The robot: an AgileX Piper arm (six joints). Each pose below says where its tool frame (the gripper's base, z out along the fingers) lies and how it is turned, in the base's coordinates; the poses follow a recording.
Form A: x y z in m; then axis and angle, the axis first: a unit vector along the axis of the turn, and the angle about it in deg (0 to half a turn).
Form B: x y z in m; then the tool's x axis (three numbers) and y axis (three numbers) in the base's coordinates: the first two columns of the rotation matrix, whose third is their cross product. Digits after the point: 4 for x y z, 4 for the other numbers.
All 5 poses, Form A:
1: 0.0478 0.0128 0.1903 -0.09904 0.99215 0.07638 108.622
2: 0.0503 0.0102 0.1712 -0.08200 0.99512 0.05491 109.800
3: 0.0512 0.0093 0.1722 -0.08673 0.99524 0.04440 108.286
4: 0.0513 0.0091 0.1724 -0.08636 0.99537 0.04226 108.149
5: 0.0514 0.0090 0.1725 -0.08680 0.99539 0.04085 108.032
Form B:
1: 0.0478 0.0128 0.1903 -0.3064 -0.0573 -0.9502 -0.2020 0.9794 0.0061
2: 0.0503 0.0102 0.1712 -0.3297 -0.0576 -0.9423 -0.1609 0.9870 -0.0040
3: 0.0512 0.0093 0.1722 -0.3039 -0.0712 -0.9500 -0.1556 0.9875 -0.0243
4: 0.0513 0.0091 0.1724 -0.3017 -0.0726 -0.9506 -0.1529 0.9879 -0.0269
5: 0.0514 0.0090 0.1725 -0.2997 -0.0743 -0.9511 -0.1520 0.9879 -0.0293
